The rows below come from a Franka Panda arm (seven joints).
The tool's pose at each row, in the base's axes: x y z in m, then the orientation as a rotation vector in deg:
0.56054, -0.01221, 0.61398, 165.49, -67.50, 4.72
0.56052, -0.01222, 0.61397, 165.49, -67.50, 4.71
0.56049, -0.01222, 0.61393, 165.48, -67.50, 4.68
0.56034, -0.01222, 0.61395, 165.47, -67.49, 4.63
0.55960, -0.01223, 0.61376, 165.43, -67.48, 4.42
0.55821, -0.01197, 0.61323, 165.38, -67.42, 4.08
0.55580, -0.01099, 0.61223, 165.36, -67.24, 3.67
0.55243, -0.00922, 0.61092, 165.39, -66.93, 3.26
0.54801, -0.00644, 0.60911, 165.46, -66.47, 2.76
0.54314, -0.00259, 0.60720, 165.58, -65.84, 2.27
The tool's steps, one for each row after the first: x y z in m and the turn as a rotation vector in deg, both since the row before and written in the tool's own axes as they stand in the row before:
-0.00001, 0.00002, 0.00001, 0.00, -0.01, 0.00
-0.00002, 0.00002, 0.00004, -0.02, -0.01, 0.00
-0.00011, 0.00010, -0.00003, -0.03, -0.02, 0.00
-0.00053, 0.00052, 0.00016, -0.09, -0.11, 0.00
-0.00120, 0.00079, 0.00047, -0.15, -0.17, -0.03
-0.00246, 0.00098, 0.00088, -0.18, -0.21, -0.11
-0.00371, 0.00107, 0.00114, -0.18, -0.21, -0.20
-0.00518, 0.00106, 0.00160, -0.22, -0.25, -0.30
-0.00625, 0.00056, 0.00167, -0.23, -0.24, -0.41

